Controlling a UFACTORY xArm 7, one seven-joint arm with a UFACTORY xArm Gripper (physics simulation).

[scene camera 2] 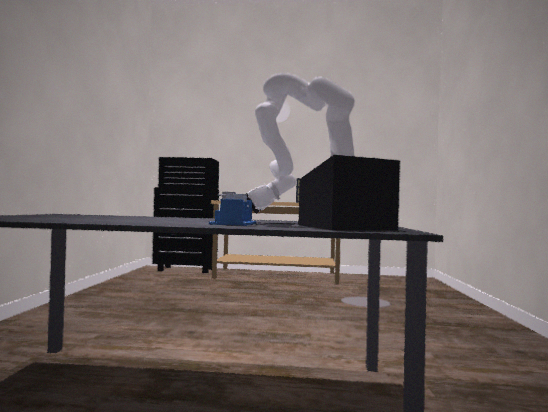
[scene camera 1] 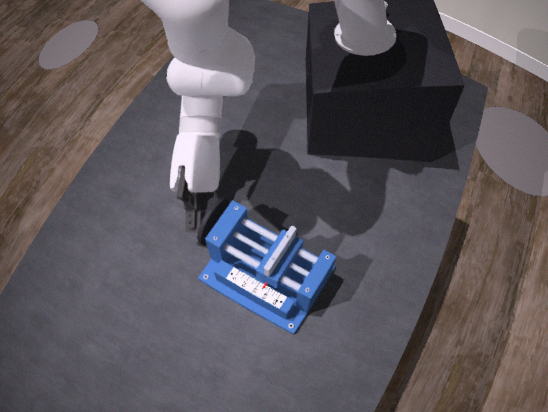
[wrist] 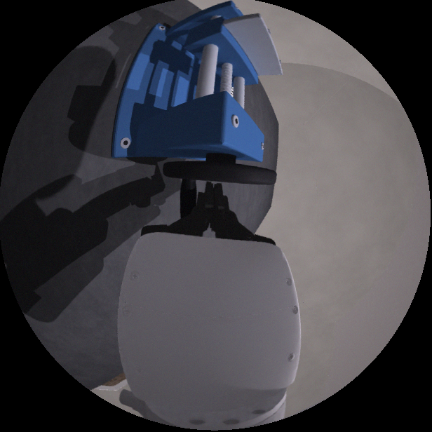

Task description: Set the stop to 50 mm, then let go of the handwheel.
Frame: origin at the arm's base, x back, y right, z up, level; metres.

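Seen in the pictures: gripper, fingertip midpoint: (scene camera 1: 194,232); arm's base, origin of the base link: (scene camera 1: 365,35).
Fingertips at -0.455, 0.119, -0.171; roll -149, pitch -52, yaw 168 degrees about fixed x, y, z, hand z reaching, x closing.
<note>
Offsets run from my fingertips to a thing's middle, as dx, dy, dz. "*": to the spot under its first point. Level surfaces: height alone.
The blue stop unit @[+0.008, -0.140, +0.000] (scene camera 1: 223,231) (scene camera 2: 235,211) (wrist: 175,131) stands on the table. Its carriage with a pale stop bar @[+0.019, -0.159, +0.057] (scene camera 1: 280,251) (wrist: 256,42) sits on the rods. The red pointer @[-0.026, -0.157, +0.005] (scene camera 1: 264,285) stands between 40 and 60 on the white scale @[* -0.039, -0.122, +0.005] (scene camera 1: 243,281), near the middle; the exact millimetre is too small to read. The black handwheel @[* +0.019, -0.032, +0.037] (scene camera 1: 213,222) (wrist: 220,172) is at the unit's end. Its dark handle (wrist: 188,197) sticks out toward the wrist camera. My gripper (scene camera 1: 192,226) (wrist: 211,193) is shut and empty, its tips close to the wheel's face beside the handle; contact cannot be told.
The black base box (scene camera 1: 382,122) (scene camera 2: 365,195) carries the arm and stands behind the unit on the dark table @[dz -0.051] (scene camera 1: 125,320) (scene camera 2: 125,223). A black drawer cabinet (scene camera 2: 186,187) and a wooden shelf table (scene camera 2: 277,260) stand beyond the table.
</note>
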